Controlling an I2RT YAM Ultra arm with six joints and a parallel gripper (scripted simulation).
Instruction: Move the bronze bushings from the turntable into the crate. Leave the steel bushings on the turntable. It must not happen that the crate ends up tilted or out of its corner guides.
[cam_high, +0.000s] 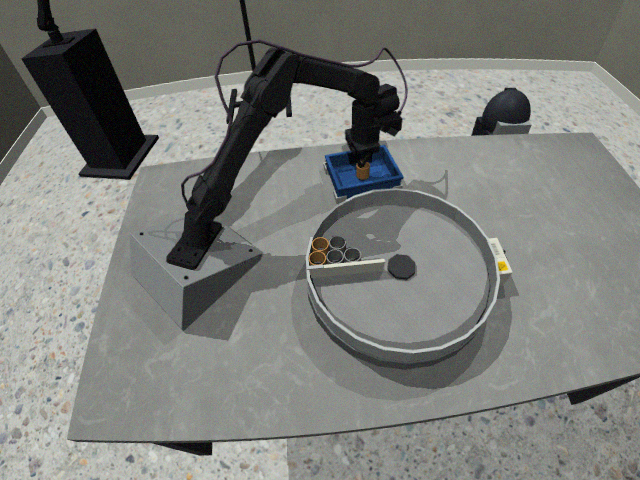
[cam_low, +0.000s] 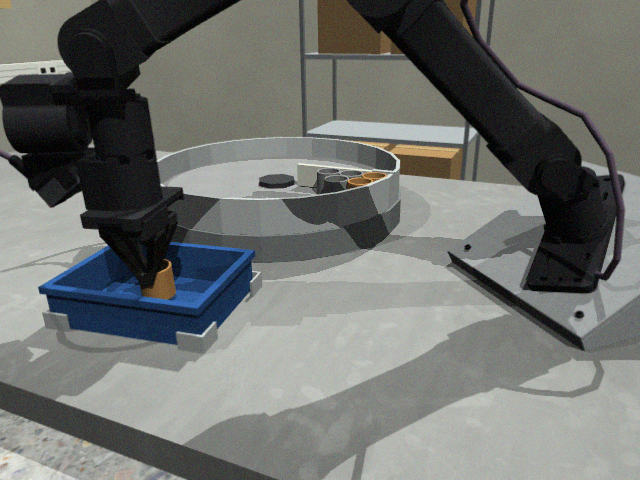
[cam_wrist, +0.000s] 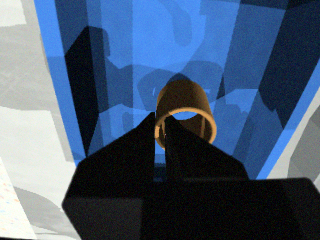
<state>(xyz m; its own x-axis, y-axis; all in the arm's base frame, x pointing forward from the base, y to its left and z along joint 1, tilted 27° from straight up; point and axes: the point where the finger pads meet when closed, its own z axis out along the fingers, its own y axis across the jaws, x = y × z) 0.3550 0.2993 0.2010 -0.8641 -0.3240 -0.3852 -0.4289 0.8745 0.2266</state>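
Right now my hand is 1 cm short of the blue crate, 1 cm to the left of it and 2 cm above it. Also, from my hand: turntable: 12 cm ahead, 34 cm to the right, 1 cm above.
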